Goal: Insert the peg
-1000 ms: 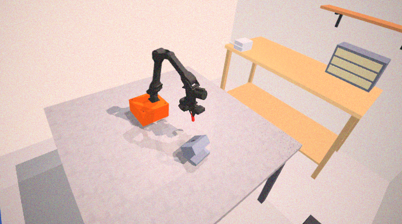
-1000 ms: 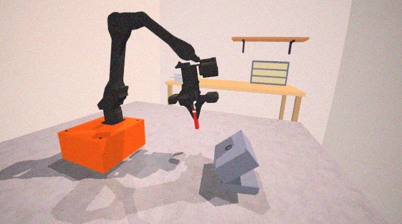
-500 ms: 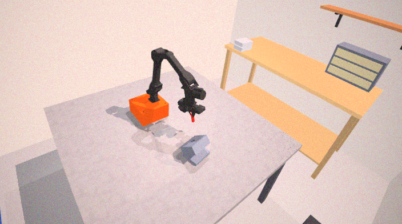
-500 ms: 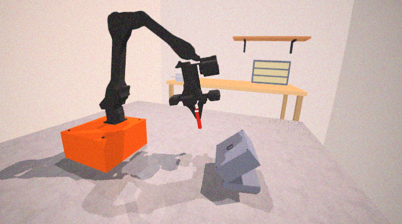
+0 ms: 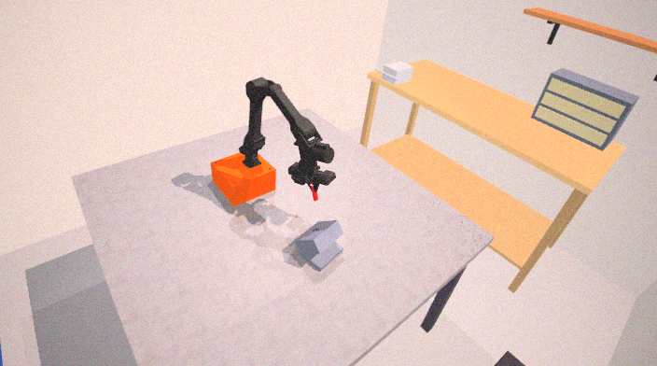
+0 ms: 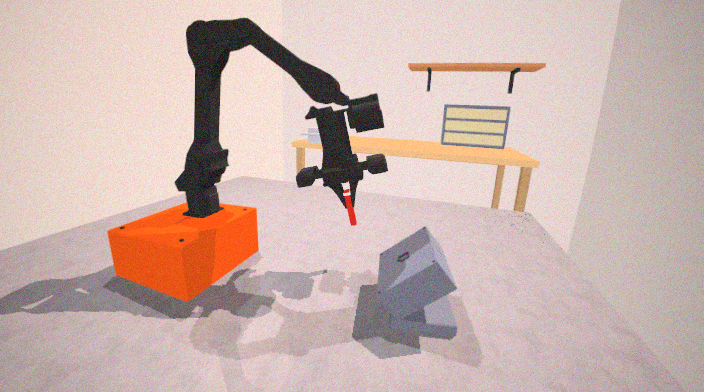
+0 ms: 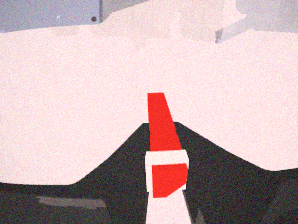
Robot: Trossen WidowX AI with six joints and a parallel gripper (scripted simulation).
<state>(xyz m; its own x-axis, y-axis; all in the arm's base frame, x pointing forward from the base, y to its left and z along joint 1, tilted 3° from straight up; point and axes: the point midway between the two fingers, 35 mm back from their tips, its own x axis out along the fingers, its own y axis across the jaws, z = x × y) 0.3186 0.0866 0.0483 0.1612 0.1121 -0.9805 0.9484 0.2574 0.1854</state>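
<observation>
Right now my gripper tip is 150 mm short of the grey sloped panel, 90 mm to the left of it and 60 mm above it. The rest, counted from my gripper tip: red peg 20 mm above.
</observation>
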